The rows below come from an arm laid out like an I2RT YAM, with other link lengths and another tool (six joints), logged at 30 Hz.
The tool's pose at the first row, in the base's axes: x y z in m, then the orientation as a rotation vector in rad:
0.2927 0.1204 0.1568 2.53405 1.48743 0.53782
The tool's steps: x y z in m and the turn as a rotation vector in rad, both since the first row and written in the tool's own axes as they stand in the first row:
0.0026 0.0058 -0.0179 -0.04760 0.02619 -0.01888
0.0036 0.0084 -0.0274 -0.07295 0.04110 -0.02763
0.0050 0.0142 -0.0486 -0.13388 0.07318 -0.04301
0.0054 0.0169 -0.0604 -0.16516 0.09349 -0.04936
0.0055 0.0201 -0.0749 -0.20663 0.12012 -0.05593
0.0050 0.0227 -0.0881 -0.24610 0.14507 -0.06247
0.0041 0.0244 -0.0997 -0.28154 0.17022 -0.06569
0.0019 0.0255 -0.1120 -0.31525 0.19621 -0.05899
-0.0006 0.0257 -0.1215 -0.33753 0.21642 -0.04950
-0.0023 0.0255 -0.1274 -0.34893 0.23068 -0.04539
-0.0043 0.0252 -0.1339 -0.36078 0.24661 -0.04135
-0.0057 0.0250 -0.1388 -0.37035 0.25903 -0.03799
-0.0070 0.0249 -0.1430 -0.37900 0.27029 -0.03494
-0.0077 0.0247 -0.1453 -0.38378 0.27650 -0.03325
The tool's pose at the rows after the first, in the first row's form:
0.2918 0.1189 0.1757 2.48391 1.48748 0.59857
0.2907 0.1181 0.1855 2.45803 1.48584 0.63178
0.2880 0.1154 0.2072 2.39947 1.47312 0.70574
0.2858 0.1138 0.2190 2.37030 1.46541 0.74810
0.2830 0.1116 0.2334 2.33248 1.45243 0.80317
0.2798 0.1093 0.2463 2.29550 1.43972 0.85396
0.2764 0.1071 0.2574 2.26386 1.42557 0.90270
0.2717 0.1041 0.2686 2.24131 1.40138 0.95257
0.2671 0.1014 0.2768 2.23000 1.38025 0.98987
0.2639 0.0997 0.2818 2.22309 1.37105 1.01377
0.2603 0.0978 0.2873 2.21543 1.36187 1.03989
0.2577 0.0964 0.2914 2.20921 1.35417 1.06035
0.2554 0.0952 0.2950 2.20348 1.34714 1.07883
0.2541 0.0946 0.2969 2.20027 1.34323 1.08900

